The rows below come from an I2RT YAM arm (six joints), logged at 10 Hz.
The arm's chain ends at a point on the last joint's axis. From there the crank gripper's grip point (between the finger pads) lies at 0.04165 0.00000 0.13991 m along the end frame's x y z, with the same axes.
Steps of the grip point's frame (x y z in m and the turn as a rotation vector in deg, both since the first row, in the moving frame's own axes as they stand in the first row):
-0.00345, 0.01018, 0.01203, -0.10, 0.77, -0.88
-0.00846, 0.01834, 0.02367, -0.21, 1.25, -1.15
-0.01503, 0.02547, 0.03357, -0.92, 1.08, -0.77
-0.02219, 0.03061, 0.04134, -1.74, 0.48, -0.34
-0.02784, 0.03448, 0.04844, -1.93, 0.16, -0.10
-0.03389, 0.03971, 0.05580, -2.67, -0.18, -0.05
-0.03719, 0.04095, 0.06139, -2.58, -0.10, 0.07
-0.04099, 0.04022, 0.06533, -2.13, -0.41, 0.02
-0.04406, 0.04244, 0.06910, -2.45, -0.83, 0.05
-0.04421, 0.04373, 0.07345, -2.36, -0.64, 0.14
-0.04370, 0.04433, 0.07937, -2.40, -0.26, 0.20
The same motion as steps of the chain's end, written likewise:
-0.00532, 0.01059, 0.01260, -0.10, 0.77, -0.88
-0.01150, 0.01870, 0.02461, -0.21, 1.25, -1.15
-0.01767, 0.02381, 0.03439, -0.92, 1.08, -0.77
-0.02337, 0.02662, 0.04175, -1.74, 0.48, -0.34
-0.02823, 0.02984, 0.04863, -1.93, 0.16, -0.10
-0.03345, 0.03323, 0.05582, -2.67, -0.18, -0.05
-0.03694, 0.03460, 0.06146, -2.58, -0.10, 0.07
-0.03999, 0.03500, 0.06513, -2.13, -0.41, 0.02
-0.04203, 0.03641, 0.06864, -2.45, -0.83, 0.05
-0.04264, 0.03786, 0.07311, -2.36, -0.64, 0.14
-0.04305, 0.03832, 0.07931, -2.40, -0.26, 0.20

